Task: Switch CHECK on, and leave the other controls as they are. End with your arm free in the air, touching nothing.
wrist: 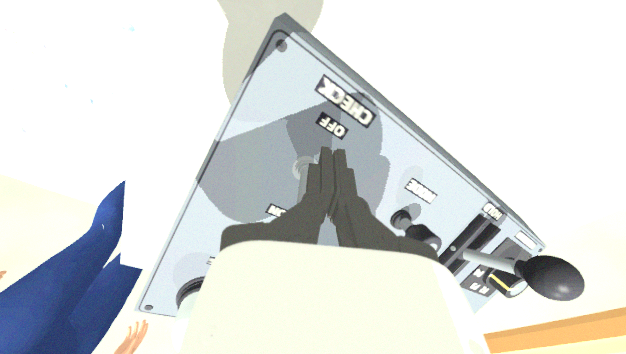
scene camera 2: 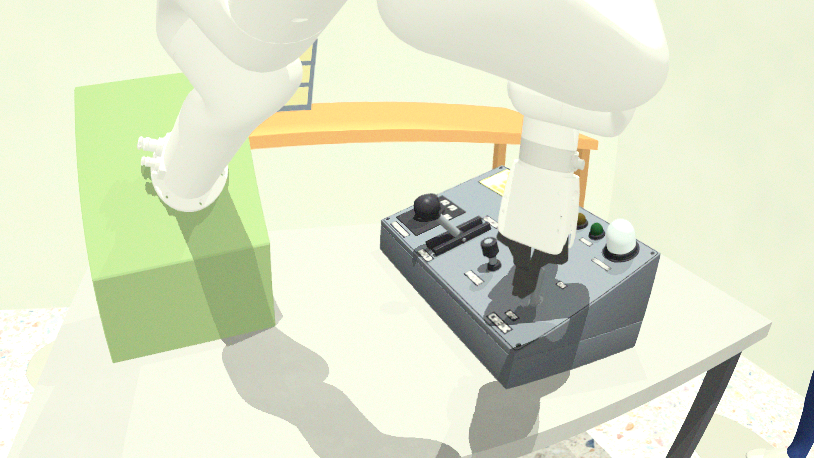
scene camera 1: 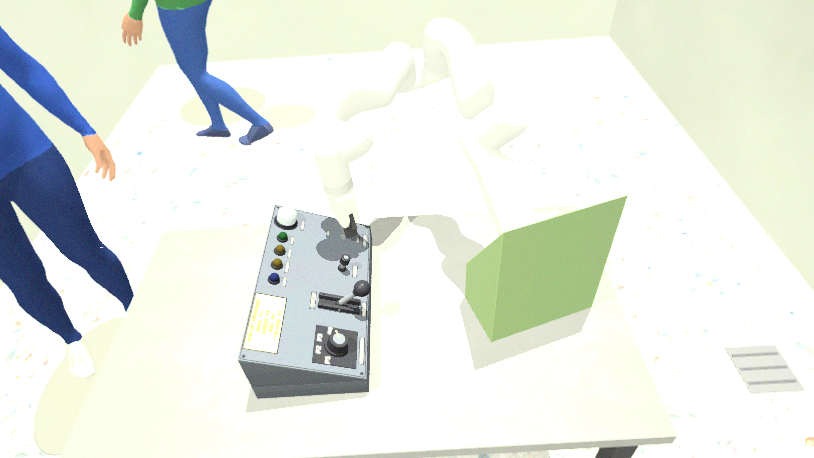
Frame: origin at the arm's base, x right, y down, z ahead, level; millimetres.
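Where they show: gripper, between the fingertips: (wrist: 329,163) (scene camera 2: 521,294) (scene camera 1: 351,235); arm's base, origin of its link: (scene camera 2: 188,168) (scene camera 1: 522,238).
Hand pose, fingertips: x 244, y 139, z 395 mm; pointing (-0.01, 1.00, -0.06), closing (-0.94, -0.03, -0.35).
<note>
Things, the pixels of their centre, and the offset from my fingertips. "*": a spot on its surface instead.
- grey control console, middle of its body: (wrist: 390,251) (scene camera 2: 507,251) (scene camera 1: 317,289) dy +17, dx -162, dz +103 mm
- OFF label, a spot on its surface: (wrist: 332,125) * dy +26, dx +5, dz -16 mm
- CHECK toggle, middle of its body: (wrist: 306,189) (scene camera 2: 537,284) dy -15, dx +9, dz +19 mm
- MODE stick, middle of its body: (wrist: 408,227) (scene camera 2: 492,258) (scene camera 1: 343,264) dy -3, dx -111, dz +30 mm
- black ball lever, middle of its body: (wrist: 551,277) (scene camera 2: 426,207) (scene camera 1: 362,288) dy -46, dx -237, dz -12 mm
- rotary knob, middle of its body: (wrist: 518,288) (scene camera 1: 339,338) dy -19, dx -350, dz +53 mm
- white dome, a spot on its surface: (scene camera 2: 620,236) * dy -81, dx +51, dz +142 mm
The grey control console (scene camera 1: 301,273) (scene camera 2: 611,319) (wrist: 260,130) stands on the table. Its CHECK label (scene camera 2: 499,322) (wrist: 346,101) is near one corner, beside the OFF label (wrist: 332,125); the ON label (wrist: 277,210) is partly covered by my gripper. The CHECK toggle (wrist: 302,169) stands between OFF and ON. In the wrist view its lever runs down from its collar toward my fingers; its tip is hidden, so its setting cannot be told. My gripper (scene camera 1: 351,233) (scene camera 2: 523,294) (wrist: 329,163) is shut and empty, low over the panel and right beside the toggle; contact cannot be told.
The MODE stick (scene camera 1: 344,260) (scene camera 2: 490,250) (wrist: 422,237), black ball lever (scene camera 1: 361,288) (scene camera 2: 426,207) (wrist: 555,277) and rotary knob (scene camera 1: 337,340) follow along the console. A white dome (scene camera 1: 286,216) (scene camera 2: 620,236) and small lamps line its far side. A green block (scene camera 1: 546,273) (scene camera 2: 170,239) carries the arm's base. Two people stand nearby.
</note>
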